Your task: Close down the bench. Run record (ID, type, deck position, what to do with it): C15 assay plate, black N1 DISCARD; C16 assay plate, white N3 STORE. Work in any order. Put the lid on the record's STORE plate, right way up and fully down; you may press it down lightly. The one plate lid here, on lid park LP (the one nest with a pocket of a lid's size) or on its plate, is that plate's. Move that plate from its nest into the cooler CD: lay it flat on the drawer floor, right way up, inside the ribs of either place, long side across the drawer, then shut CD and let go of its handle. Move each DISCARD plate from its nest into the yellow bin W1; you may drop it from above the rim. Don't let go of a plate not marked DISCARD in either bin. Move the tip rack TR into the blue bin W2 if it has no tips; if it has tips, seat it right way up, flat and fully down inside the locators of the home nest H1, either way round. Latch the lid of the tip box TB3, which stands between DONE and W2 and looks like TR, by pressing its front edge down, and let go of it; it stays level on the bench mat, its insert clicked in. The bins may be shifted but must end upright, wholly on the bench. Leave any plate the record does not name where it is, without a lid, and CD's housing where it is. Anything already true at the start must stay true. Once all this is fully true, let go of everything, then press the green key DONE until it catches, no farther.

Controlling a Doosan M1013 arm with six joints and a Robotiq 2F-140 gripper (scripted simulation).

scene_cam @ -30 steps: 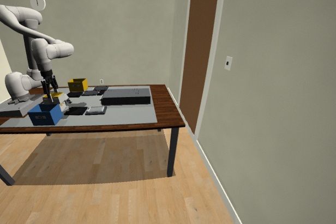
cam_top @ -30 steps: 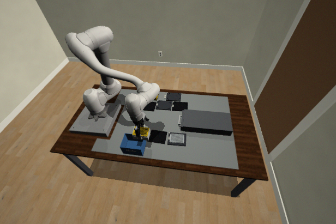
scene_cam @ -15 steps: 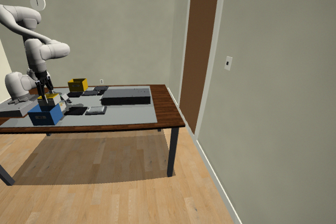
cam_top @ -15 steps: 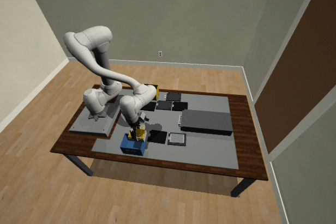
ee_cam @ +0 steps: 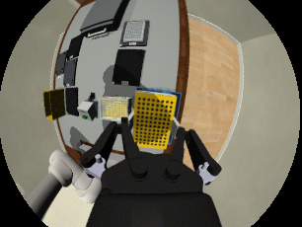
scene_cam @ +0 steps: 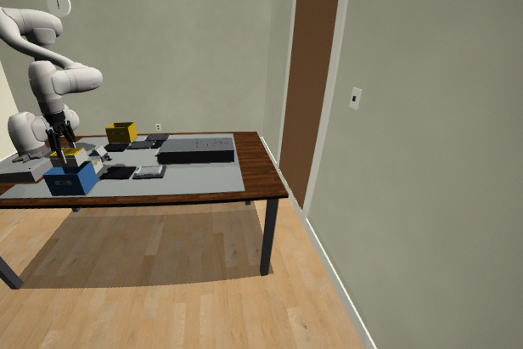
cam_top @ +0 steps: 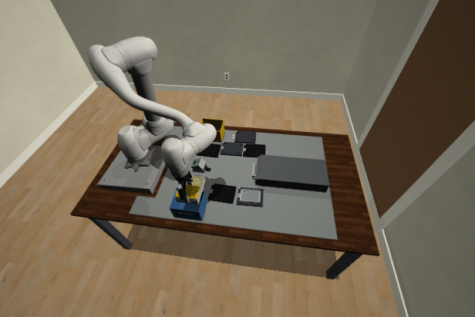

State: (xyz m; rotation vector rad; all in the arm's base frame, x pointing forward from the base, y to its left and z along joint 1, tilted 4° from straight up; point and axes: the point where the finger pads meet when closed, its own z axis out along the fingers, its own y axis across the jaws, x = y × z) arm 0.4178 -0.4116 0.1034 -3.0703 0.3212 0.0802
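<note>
Now: the tip rack TR 10 mm behind my hand and 10 mm below it. Round my hand: done key block: 20 mm ahead, 300 mm to the left, 130 mm below; then black nest: 180 mm ahead, 80 mm to the left, 180 mm below; then blue bin W2: 20 mm behind, 10 mm to the right, 150 mm below.
</note>
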